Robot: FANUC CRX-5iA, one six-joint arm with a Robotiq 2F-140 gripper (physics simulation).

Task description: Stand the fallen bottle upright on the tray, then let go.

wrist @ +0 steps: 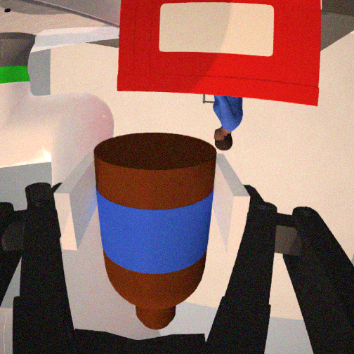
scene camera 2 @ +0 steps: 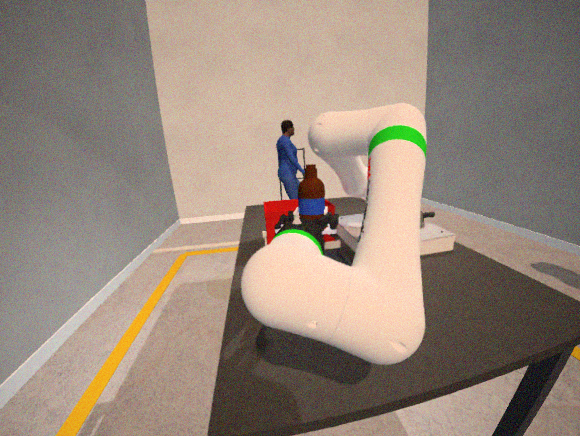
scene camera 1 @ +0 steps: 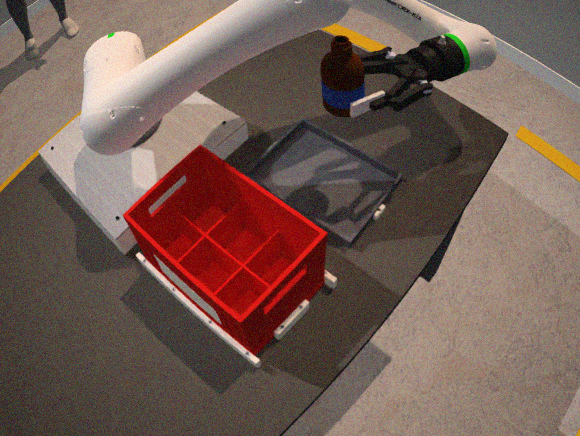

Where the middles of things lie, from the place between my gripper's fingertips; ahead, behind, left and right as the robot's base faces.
Now: hand 6 cm below the brown bottle (scene camera 1: 342, 71) and 1 cm to the right of it. The rest, counted from my hand: long white bar (scene camera 1: 176, 293): 39 cm to the right, 20 cm below, 4 cm ahead.
